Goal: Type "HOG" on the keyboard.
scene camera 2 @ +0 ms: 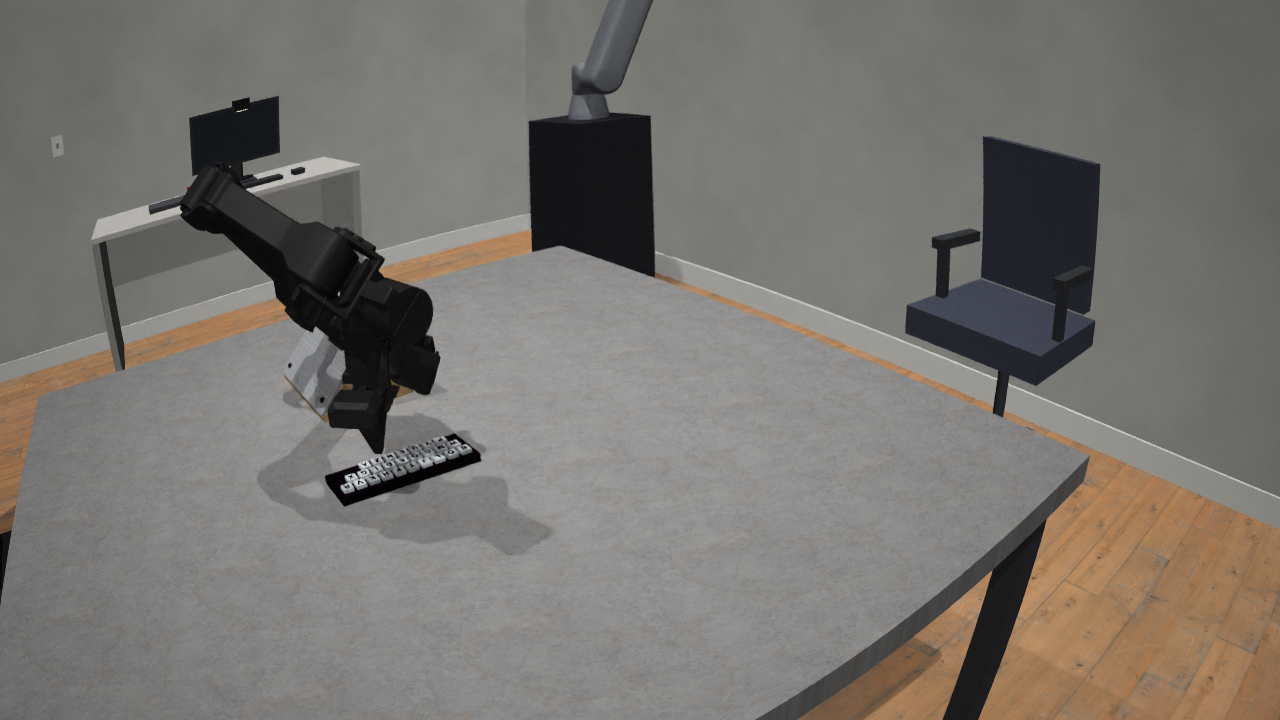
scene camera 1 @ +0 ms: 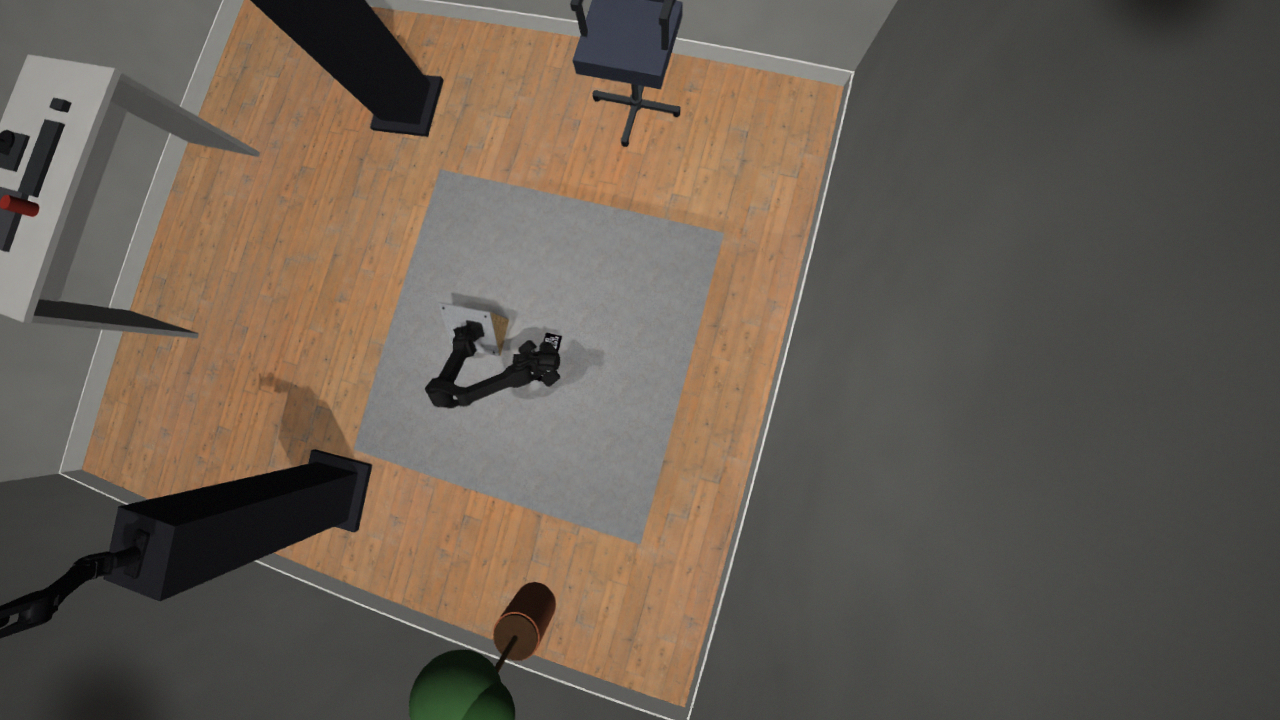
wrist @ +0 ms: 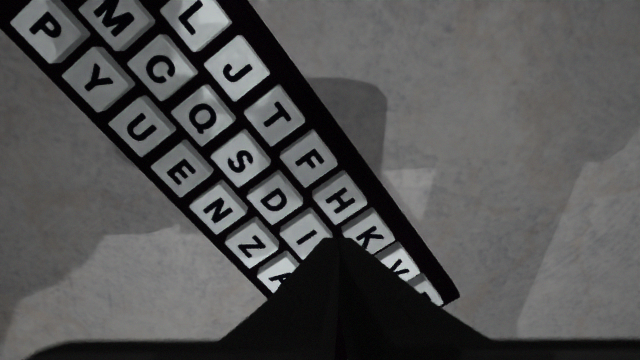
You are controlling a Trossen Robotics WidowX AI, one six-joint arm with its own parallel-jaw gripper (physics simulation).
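Seen in the pictures: gripper, fingertip midpoint: (scene camera 2: 378, 452) (wrist: 336, 251); arm's base, origin of the base link: (scene camera 1: 475, 328).
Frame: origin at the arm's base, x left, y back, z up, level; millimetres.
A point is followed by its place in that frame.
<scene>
The black keyboard (scene camera 1: 553, 342) {x 9, y -293, z -87 mm} (scene camera 2: 474, 459) {x 32, y -318, z -92 mm} (wrist: 320, 117) {x -59, y -313, z -86 mm} has white letter keys and lies flat on the grey table. My gripper (scene camera 2: 378, 449) {x -88, y -295, z -55 mm} (wrist: 336, 251) {x -88, y -295, z -55 mm} is shut with nothing between its fingers. Its tips point down over the keyboard; in the wrist view they overlap the lower right edge of the I key (wrist: 306, 235) {x -90, y -282, z -81 mm} and border the K key (wrist: 369, 236) {x -105, y -300, z -81 mm}. The H key (wrist: 340, 198) {x -85, y -301, z -81 mm} shows just above the K key. The G key is hidden behind the fingers. The O key does not show in the wrist view. Whether the tips touch a key I cannot tell.
The grey table (scene camera 1: 572, 241) {x 446, y -275, z -97 mm} (scene camera 2: 671, 537) {x 97, y -586, z -97 mm} carries the arm and keyboard. A tilted pale board with a wooden side (scene camera 1: 467, 315) {x 41, y 21, z 38 mm} (scene camera 2: 315, 380) {x -69, y 0, z -64 mm} stands behind the gripper. A dark blue chair (scene camera 1: 617, 53) (scene camera 2: 998, 317) and a white desk (scene camera 1: 67, 179) (scene camera 2: 326, 170) stand away from the table.
</scene>
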